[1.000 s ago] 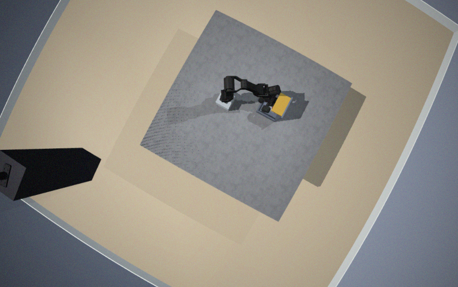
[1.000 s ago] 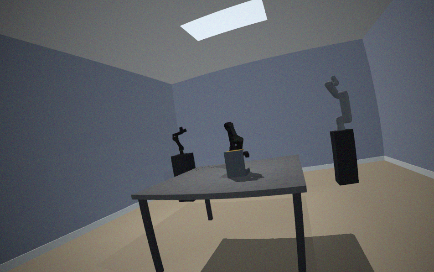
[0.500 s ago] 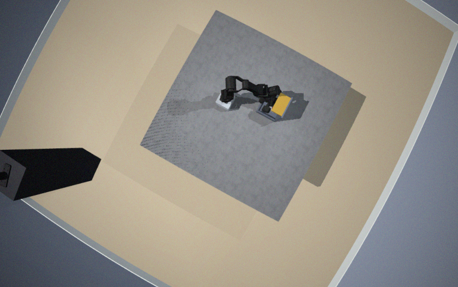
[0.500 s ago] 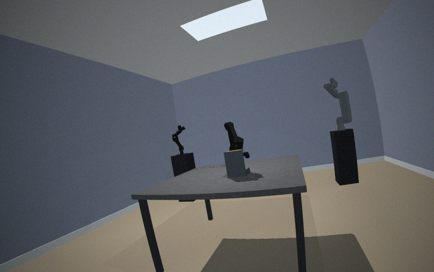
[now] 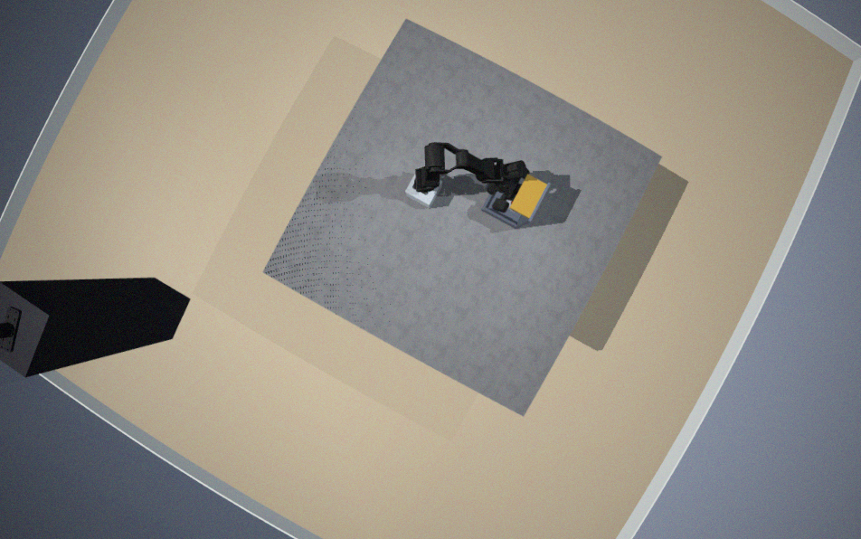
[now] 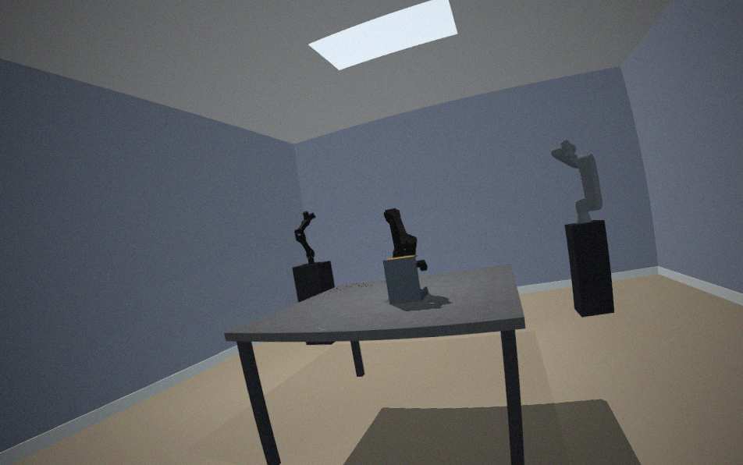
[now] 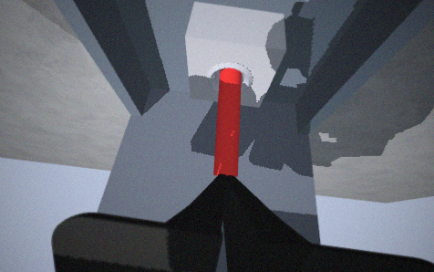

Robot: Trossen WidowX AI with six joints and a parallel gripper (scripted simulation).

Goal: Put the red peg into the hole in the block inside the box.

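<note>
Right now my gripper tip is 4 cm above the red peg and 1 cm past it. Round my gripper tip: orange roof 11 cm above, 1 cm to the right.
</note>
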